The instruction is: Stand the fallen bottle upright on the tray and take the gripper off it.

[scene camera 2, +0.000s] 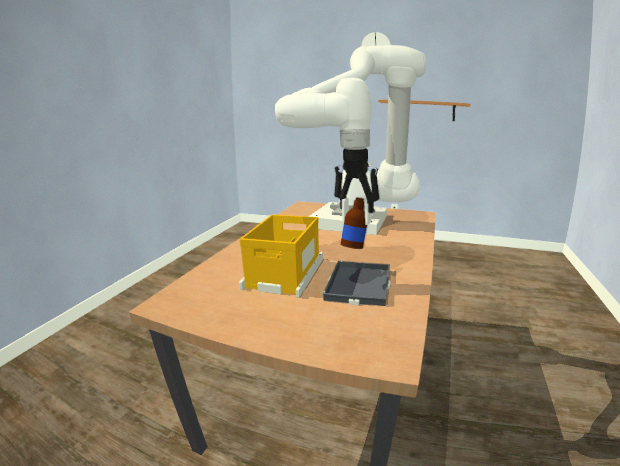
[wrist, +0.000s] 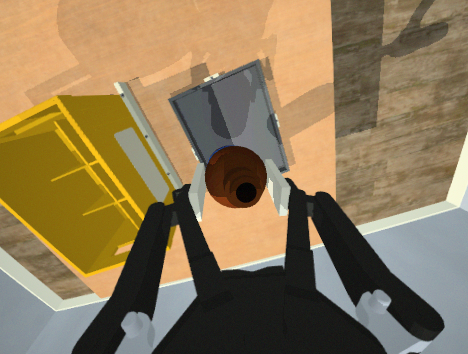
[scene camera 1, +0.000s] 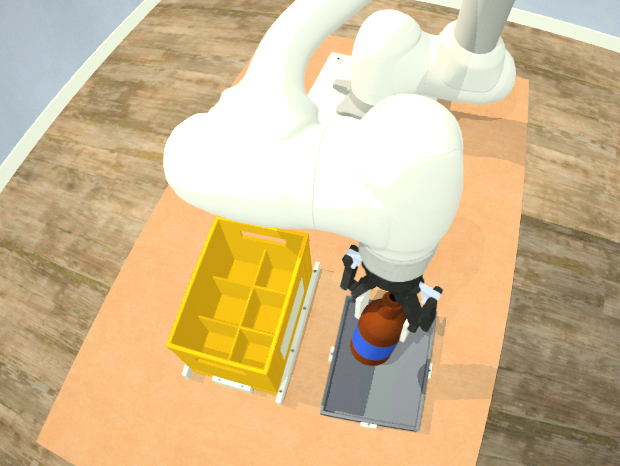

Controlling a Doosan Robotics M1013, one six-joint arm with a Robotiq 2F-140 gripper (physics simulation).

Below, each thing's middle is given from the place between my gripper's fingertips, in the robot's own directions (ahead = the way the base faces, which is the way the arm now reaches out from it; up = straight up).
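There's a brown bottle (scene camera 1: 378, 331) 1 cm ahead of my hand, and then a white rail (scene camera 1: 310, 291) that's 20 cm below my hand, 16 cm to the right of it and 1 cm ahead of it.
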